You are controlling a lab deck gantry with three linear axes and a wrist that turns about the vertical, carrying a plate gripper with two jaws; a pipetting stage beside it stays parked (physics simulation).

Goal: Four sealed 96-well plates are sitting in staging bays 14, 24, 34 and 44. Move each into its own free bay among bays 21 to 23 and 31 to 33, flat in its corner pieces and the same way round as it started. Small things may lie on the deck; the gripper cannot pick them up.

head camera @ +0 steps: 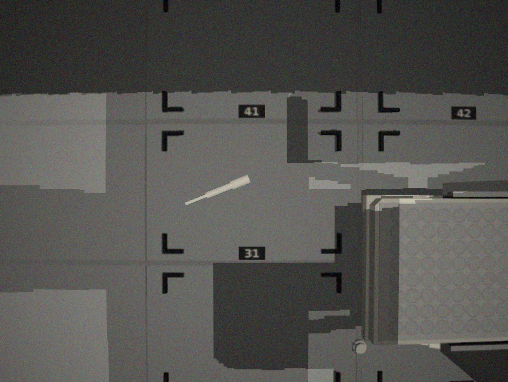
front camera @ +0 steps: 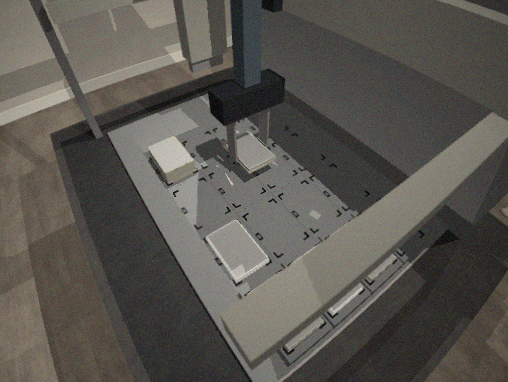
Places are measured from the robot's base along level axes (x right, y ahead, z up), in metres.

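Where they show: gripper, fingertip midpoint: (head camera: 471, 267) (front camera: 248, 151); robot's base at its link origin: (front camera: 150, 157).
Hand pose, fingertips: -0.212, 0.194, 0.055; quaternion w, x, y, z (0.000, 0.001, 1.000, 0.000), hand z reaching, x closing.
Things, the pixels of their top centre, and the offset from my fingertips, as dx, dy, dz. "spot": a spot on its surface instead.
- sealed pale plate at its top centre: (head camera: 482, 271) (front camera: 248, 148) +0.000, +0.000, +0.009
- Bay 31 at a spot on its surface: (head camera: 251, 253) spot: +0.002, -0.130, -0.055
- tall cream block at its top centre: (front camera: 169, 153) +0.169, -0.130, -0.013
- wide white-rimmed plate at its top centre: (front camera: 236, 247) +0.169, +0.198, -0.041
- small white square at a spot on its surface: (front camera: 314, 214) spot: -0.035, +0.227, -0.054
- small round piece at its top centre: (head camera: 361, 348) +0.074, -0.048, -0.051
My gripper (front camera: 250, 149) (head camera: 475, 270) is shut on a sealed pale plate (front camera: 256, 153) (head camera: 450, 272), one jaw on each long side. The plate is level and raised above the deck, right of bay 31 in the head view, where it hides most of the bay below the label 42. Bay 31 (head camera: 251, 253) holds no plate; a thin white tip (front camera: 229, 179) (head camera: 217, 190) lies slantwise inside its corner pieces. Three more pale plates (front camera: 303, 336) (front camera: 346, 300) (front camera: 381, 268) show as narrow strips under the beam in the front view.
A tall cream block (front camera: 172, 157) stands at the deck's left side, and a wide white-rimmed plate (front camera: 237, 247) sits nearer the front. A small white square (front camera: 314, 214) lies on the deck. A small round piece (head camera: 360, 346) lies near the held plate's lower left corner. A beige beam (front camera: 360, 235) crosses the front.
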